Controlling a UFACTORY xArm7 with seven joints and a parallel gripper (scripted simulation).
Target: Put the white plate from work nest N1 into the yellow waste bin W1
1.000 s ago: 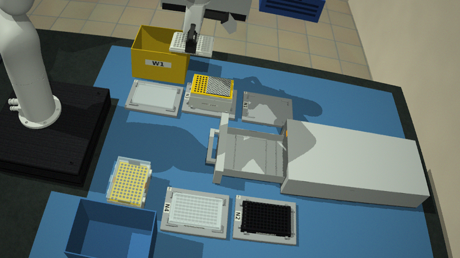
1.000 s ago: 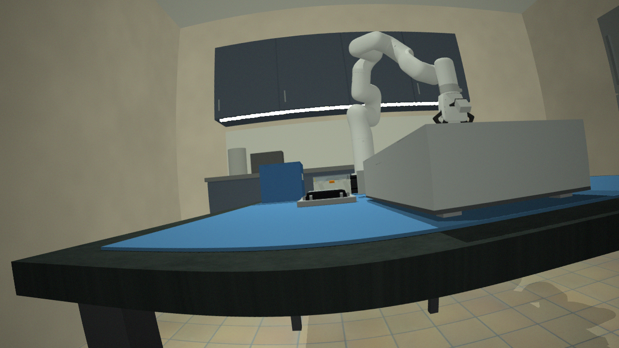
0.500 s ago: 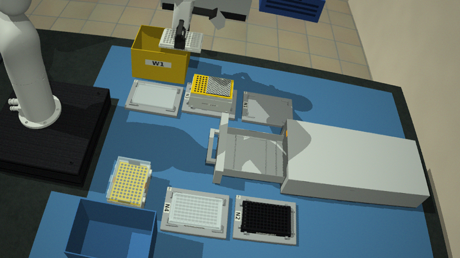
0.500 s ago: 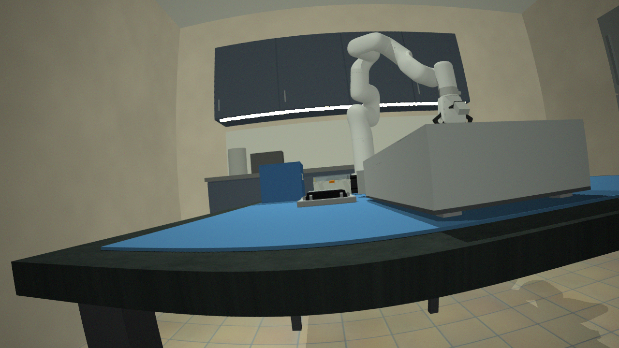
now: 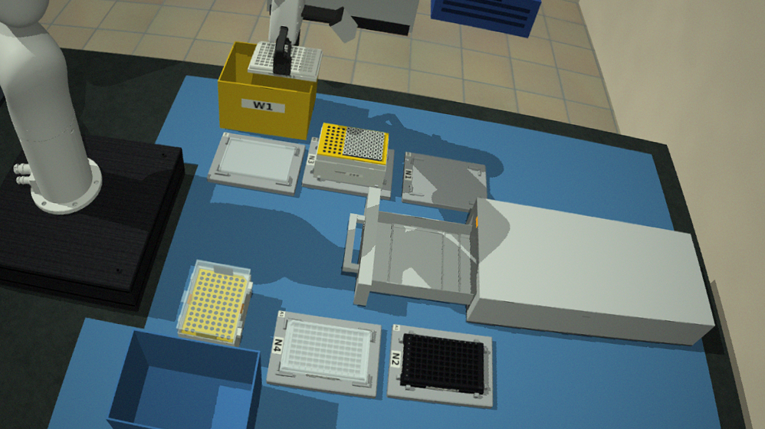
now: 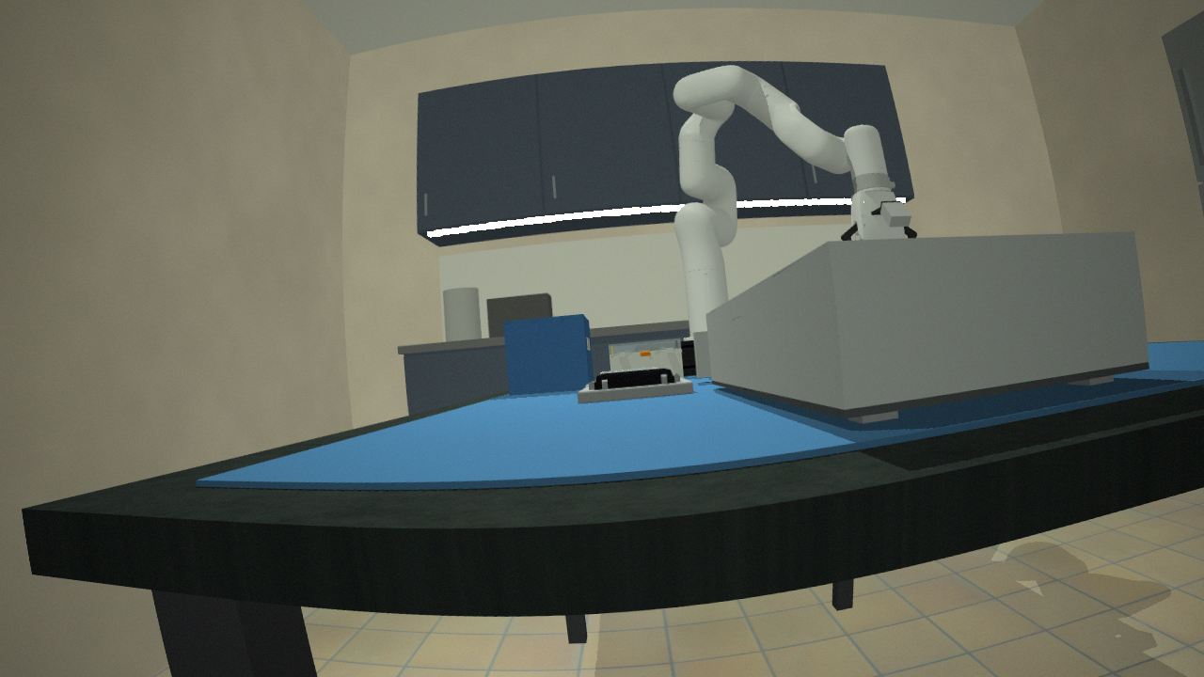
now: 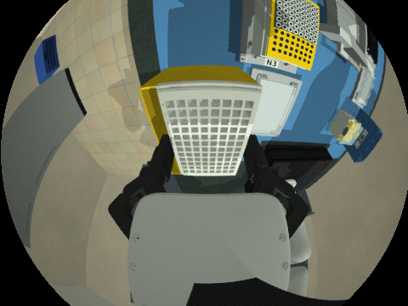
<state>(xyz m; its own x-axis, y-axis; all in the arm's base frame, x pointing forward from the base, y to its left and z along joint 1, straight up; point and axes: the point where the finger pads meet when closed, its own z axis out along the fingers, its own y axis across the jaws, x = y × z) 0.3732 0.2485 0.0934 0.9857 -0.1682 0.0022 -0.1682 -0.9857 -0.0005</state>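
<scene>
The yellow waste bin W1 lies 120 mm below my hand, 30 mm behind it and 20 mm to the left of it. Also, from my hand: work nest N1: 310 mm ahead, 170 mm to the right, 150 mm below; yellow tip rack: 140 mm to the right, 120 mm ahead, 100 mm below; white plate: 10 mm below.
</scene>
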